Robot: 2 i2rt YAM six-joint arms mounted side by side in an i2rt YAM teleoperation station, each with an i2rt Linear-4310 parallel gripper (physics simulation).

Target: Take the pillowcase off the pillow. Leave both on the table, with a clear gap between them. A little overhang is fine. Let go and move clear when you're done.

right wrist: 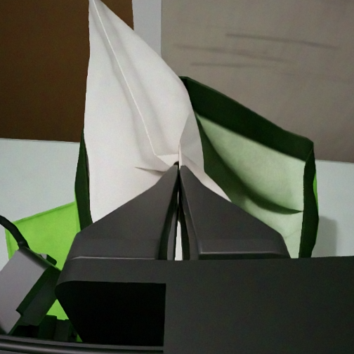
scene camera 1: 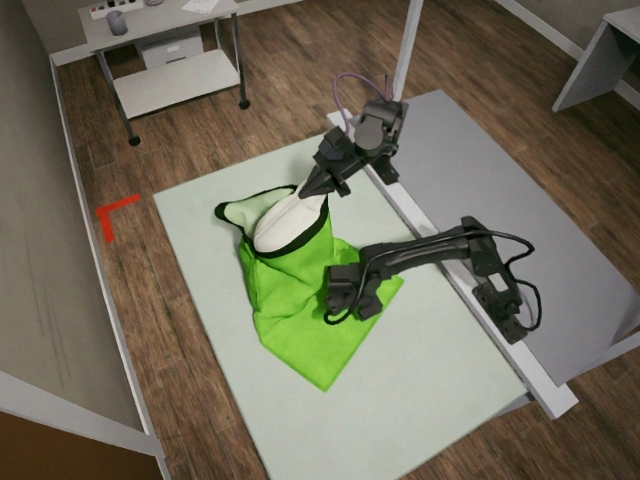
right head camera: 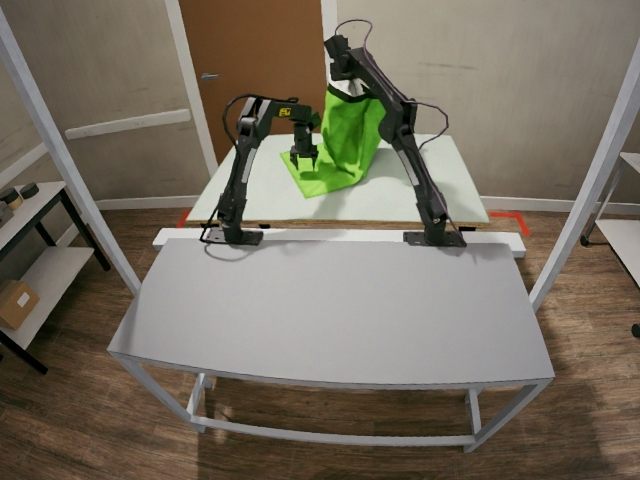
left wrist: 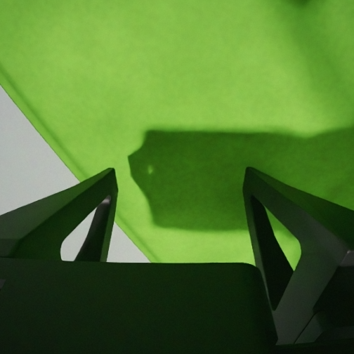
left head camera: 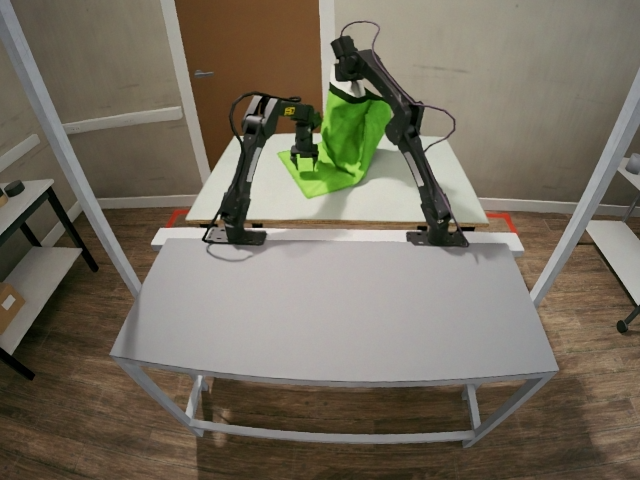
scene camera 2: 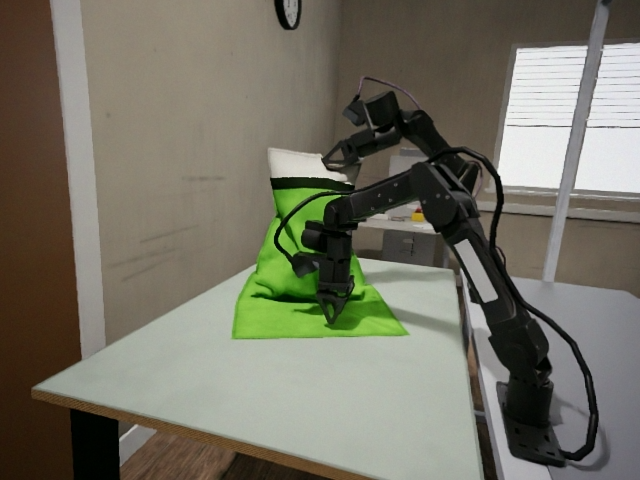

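Note:
The green pillowcase [left head camera: 343, 136] [right head camera: 346, 131] [scene camera 1: 294, 284] [scene camera 2: 294, 242] stands upright around the pillow, its closed end flat on the table. Its dark-hemmed mouth gapes at the top. The white pillow [scene camera 1: 289, 222] [scene camera 2: 297, 166] [right wrist: 135, 110] sticks out of the mouth; its lower part is hidden inside. My right gripper [scene camera 1: 302, 195] [scene camera 2: 324, 161] [right wrist: 178, 176] is shut on the pillow's upper edge and holds it up. My left gripper [left head camera: 306, 167] [right head camera: 306, 167] [scene camera 2: 331, 321] [left wrist: 180, 178] is open, pointing down above the flat closed end, its shadow on the green cloth.
The pale table [left head camera: 248, 201] [scene camera 1: 413, 361] [scene camera 2: 258, 392] bears the cloth. A grey table [left head camera: 330, 310] lies on the other side of the arms' white mounting beam [scene camera 1: 408, 206]. A cart with a cup [scene camera 1: 116, 23] stands beyond the table. The wall and door are behind.

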